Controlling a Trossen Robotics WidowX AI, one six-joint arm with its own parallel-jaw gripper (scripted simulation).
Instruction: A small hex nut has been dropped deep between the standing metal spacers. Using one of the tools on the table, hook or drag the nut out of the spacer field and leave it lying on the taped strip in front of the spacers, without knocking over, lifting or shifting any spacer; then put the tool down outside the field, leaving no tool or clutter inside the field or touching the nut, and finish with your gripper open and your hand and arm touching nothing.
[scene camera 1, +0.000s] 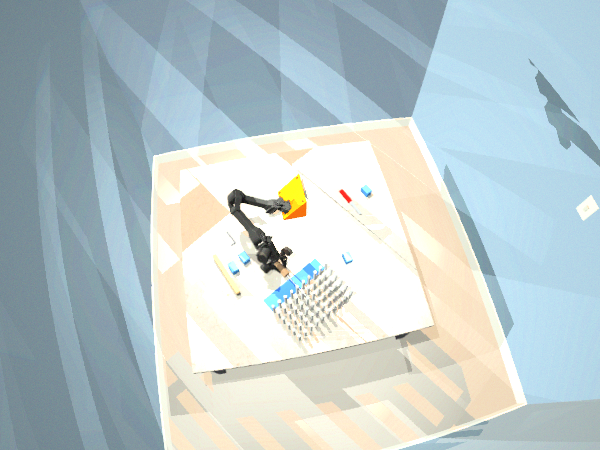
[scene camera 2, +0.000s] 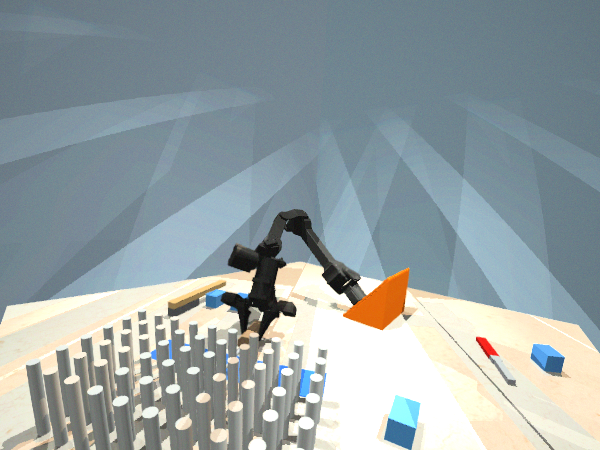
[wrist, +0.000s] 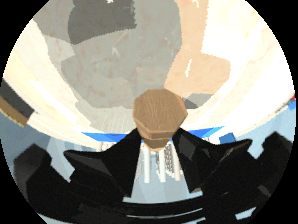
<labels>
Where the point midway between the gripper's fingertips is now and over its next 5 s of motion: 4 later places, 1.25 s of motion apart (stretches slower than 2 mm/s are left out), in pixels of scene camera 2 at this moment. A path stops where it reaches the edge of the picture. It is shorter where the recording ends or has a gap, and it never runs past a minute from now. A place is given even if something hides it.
My gripper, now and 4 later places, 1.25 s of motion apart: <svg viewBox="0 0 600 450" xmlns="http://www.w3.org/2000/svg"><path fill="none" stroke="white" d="M250 339L253 335L257 331L260 327L262 323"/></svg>
</labels>
